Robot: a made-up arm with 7 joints.
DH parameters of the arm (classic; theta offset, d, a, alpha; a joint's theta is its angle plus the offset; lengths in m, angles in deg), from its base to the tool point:
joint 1: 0 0.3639 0 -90
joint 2: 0 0 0 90
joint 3: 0 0.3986 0.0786 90
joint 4: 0 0 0.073 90
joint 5: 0 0.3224 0 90
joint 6: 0 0 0.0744 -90
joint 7: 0 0.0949 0 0
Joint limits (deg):
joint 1: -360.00..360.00
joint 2: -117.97..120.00
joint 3: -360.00..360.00
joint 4: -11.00..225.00
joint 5: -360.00..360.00
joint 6: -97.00..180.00
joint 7: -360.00..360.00
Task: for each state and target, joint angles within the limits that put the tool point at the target. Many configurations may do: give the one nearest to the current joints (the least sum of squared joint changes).
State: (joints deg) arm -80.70 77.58 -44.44 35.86 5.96 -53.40 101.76
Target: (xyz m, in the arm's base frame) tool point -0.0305 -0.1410 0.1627
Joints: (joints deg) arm -67.91 73.87 -22.58 -5.41 -5.66 -51.50 101.76
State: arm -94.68 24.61 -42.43 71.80 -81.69 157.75 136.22
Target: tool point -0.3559 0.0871 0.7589
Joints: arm -115.25 1.19 -63.08 76.47 -83.61 157.13 136.22
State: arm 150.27 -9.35 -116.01 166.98 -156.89 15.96 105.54
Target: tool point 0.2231 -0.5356 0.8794
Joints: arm 129.99 -51.21 -103.79 210.51 -157.91 22.68 105.54
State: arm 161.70 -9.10 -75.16 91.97 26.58 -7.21 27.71
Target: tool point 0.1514 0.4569 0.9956
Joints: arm 187.48 -19.65 -84.36 109.37 24.24 4.23 27.71
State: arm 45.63 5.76 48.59 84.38 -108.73 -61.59 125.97
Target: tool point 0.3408 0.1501 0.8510
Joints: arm 2.68 -2.19 3.26 97.37 -107.88 -61.95 125.97
